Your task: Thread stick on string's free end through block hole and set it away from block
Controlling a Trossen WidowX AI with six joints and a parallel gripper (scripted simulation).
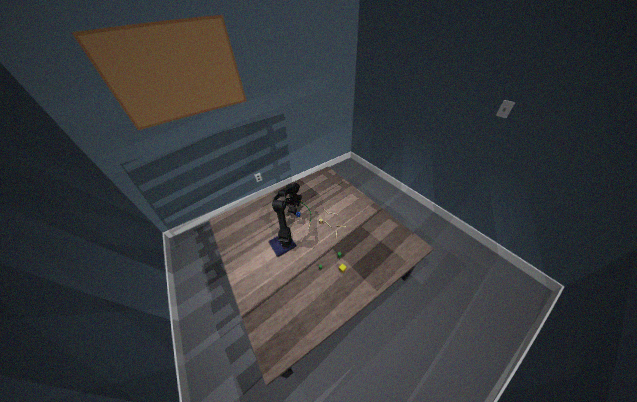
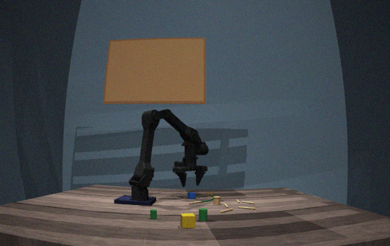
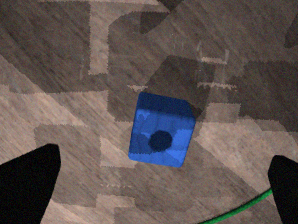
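The blue block lies 1 cm ahead of my gripper tip, 1 cm to the right of it and 5 cm below it. Round my gripper tip: thin wooden stick: 6 cm ahead, 14 cm to the right, 6 cm below; then tan wooden cylinder: 15 cm ahead, 16 cm to the right, 5 cm below; then round wooden button: 8 cm ahead, 16 cm to the left, 6 cm below.
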